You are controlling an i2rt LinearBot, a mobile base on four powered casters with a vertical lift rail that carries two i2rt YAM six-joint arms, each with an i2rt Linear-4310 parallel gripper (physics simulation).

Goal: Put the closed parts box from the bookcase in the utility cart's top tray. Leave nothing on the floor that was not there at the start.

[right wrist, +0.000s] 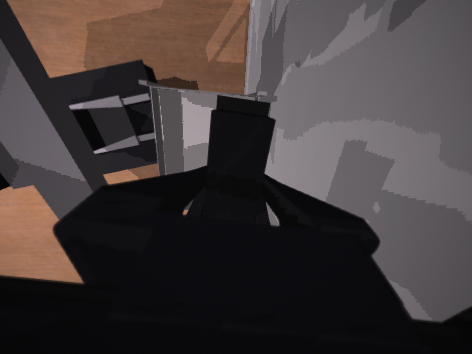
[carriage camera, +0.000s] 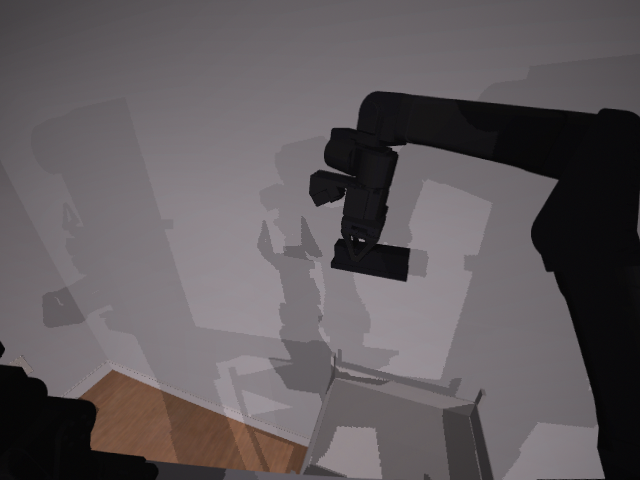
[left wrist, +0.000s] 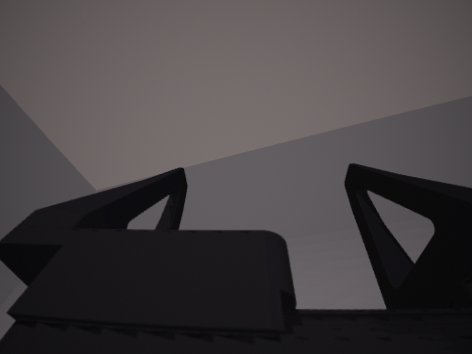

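Note:
The parts box is a small, black, long block. It hangs in the air in front of the wall, a little tilted. My right gripper is shut on it near one end in the carriage view. The utility cart's grey top tray shows below the box in the carriage view and partly behind it in the right wrist view. The box hides part of the tray there. My left gripper is open, with its fingers wide apart and no object between them. The bookcase does not show.
A grey wall stands behind the cart, crossed by arm shadows. Wooden floor shows beside the cart. Part of my dark base, with light metal pieces, lies left of the cart in the right wrist view.

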